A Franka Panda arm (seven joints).
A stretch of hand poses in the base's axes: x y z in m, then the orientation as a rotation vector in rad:
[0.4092, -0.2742, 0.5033, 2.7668, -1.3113, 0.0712]
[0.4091, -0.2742, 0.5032, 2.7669, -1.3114, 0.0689]
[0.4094, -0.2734, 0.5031, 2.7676, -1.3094, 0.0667]
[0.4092, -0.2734, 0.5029, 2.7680, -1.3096, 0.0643]
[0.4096, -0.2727, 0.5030, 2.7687, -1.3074, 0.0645]
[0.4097, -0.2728, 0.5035, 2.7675, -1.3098, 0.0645]
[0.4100, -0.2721, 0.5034, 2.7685, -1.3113, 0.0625]
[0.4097, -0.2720, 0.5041, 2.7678, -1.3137, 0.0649]
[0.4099, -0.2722, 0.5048, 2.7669, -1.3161, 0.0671]
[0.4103, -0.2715, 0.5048, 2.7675, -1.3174, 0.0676]
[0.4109, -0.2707, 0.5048, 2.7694, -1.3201, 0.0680]
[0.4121, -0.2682, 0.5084, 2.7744, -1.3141, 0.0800]
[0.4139, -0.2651, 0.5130, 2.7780, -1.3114, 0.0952]
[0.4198, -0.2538, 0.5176, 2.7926, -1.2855, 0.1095]
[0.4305, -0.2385, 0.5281, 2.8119, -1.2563, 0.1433]
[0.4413, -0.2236, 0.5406, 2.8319, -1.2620, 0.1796]
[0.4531, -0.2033, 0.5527, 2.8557, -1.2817, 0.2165]
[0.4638, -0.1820, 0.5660, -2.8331, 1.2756, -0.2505]
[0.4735, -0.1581, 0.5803, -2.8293, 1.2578, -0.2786]
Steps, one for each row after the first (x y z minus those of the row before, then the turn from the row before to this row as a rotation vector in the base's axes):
[-0.0001, 0.0000, -0.0001, 0.0007, 0.0013, -0.0001]
[0.0003, 0.0008, -0.0001, 0.0004, 0.0015, 0.0013]
[-0.0002, 0.0000, -0.0002, 0.0010, 0.0012, -0.0001]
[0.0004, 0.0007, 0.0001, -0.0003, 0.0001, 0.0015]
[0.0001, -0.0001, 0.0005, -0.0001, -0.0001, -0.0018]
[0.0003, 0.0007, -0.0001, 0.0019, 0.0005, -0.0006]
[-0.0003, 0.0001, 0.0007, -0.0003, -0.0017, -0.0015]
[0.0002, -0.0002, 0.0007, -0.0004, -0.0015, -0.0016]
[0.0004, 0.0007, 0.0000, 0.0009, -0.0008, -0.0006]
[0.0006, 0.0008, 0.0000, 0.0025, -0.0015, -0.0010]
[0.0012, 0.0025, 0.0036, -0.0014, -0.0078, 0.0053]
[0.0018, 0.0031, 0.0046, -0.0020, -0.0099, 0.0030]
[0.0059, 0.0113, 0.0046, -0.0017, -0.0087, 0.0196]
[0.0107, 0.0153, 0.0105, -0.0033, -0.0216, 0.0234]
[0.0108, 0.0149, 0.0125, 0.0111, -0.0298, 0.0036]
[0.0118, 0.0203, 0.0121, 0.0203, -0.0337, -0.0030]
[0.0107, 0.0213, 0.0133, 0.0167, -0.0325, -0.0004]
[0.0097, 0.0239, 0.0143, -0.0008, -0.0201, 0.0098]

